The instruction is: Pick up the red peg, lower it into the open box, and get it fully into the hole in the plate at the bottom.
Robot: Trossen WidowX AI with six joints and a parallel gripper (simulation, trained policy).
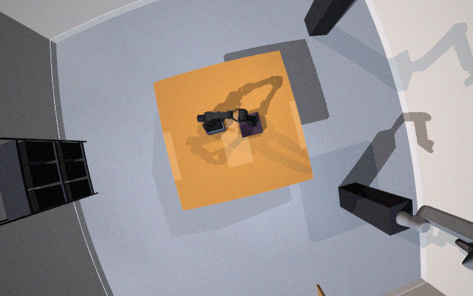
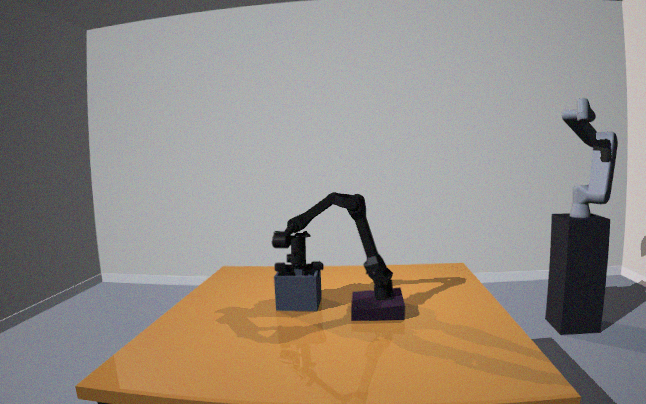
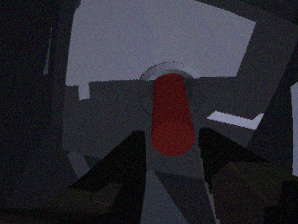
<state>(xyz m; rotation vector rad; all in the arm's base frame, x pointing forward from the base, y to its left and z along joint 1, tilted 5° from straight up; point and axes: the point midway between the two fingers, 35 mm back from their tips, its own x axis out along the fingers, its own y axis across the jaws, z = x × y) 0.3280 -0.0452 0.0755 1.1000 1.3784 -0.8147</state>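
The red peg is 20 mm below my gripper tip and 10 mm to the right of it. Also, from my gripper tip: plate: 30 mm below, 10 mm to the right.
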